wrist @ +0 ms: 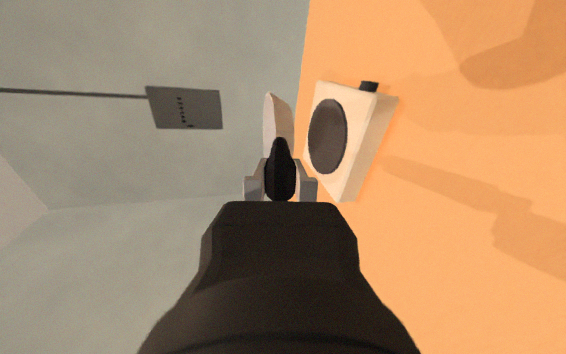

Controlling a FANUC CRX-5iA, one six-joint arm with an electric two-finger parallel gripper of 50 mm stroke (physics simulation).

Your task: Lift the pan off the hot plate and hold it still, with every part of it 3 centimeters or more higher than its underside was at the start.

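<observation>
The pan is light coloured with a black handle, and shows edge-on at the middle of the wrist view. My gripper is shut on the pan's black handle, one grey fingertip on each side of it. The hot plate is a cream box with a dark round heating disc and a black knob, right of the pan. A strip of orange surface shows between the pan and the hot plate, and the pan is apart from the disc. The pan's far side is hidden.
The hot plate stands on an orange table top, which bears several shadows. Left of the table edge is a grey-green background with a dark grey panel on a thin rod. A pale surface shows at the left edge.
</observation>
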